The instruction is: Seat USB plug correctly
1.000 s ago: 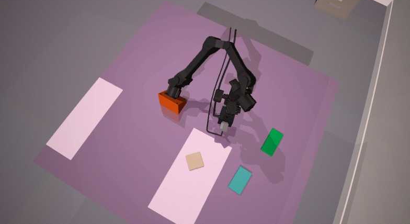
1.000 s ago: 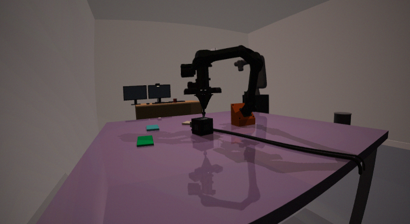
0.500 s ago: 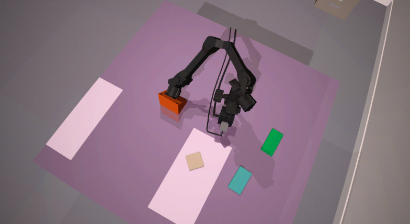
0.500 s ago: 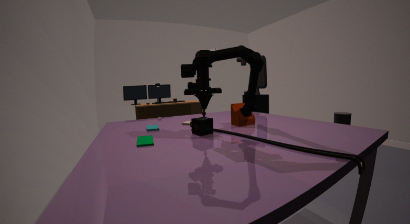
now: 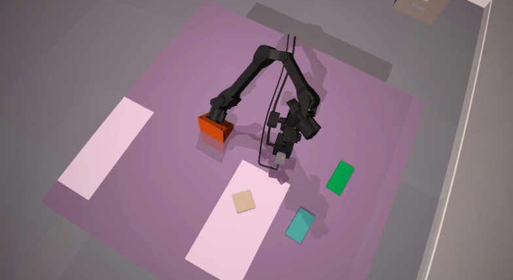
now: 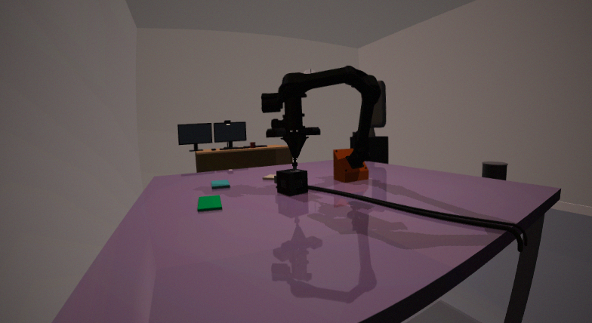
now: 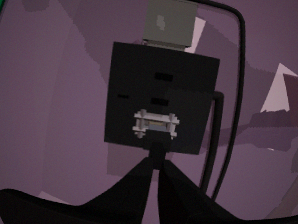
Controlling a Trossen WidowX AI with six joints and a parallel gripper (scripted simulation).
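Now: the usb plug 2 cm below my gripper tip. Also, from my gripper tip: teal tile (22 cm ahead, 29 cm to the right, 12 cm below); then tan tile (3 cm behind, 31 cm to the right, 12 cm below); then green tile (29 cm ahead, 2 cm to the right, 12 cm below).
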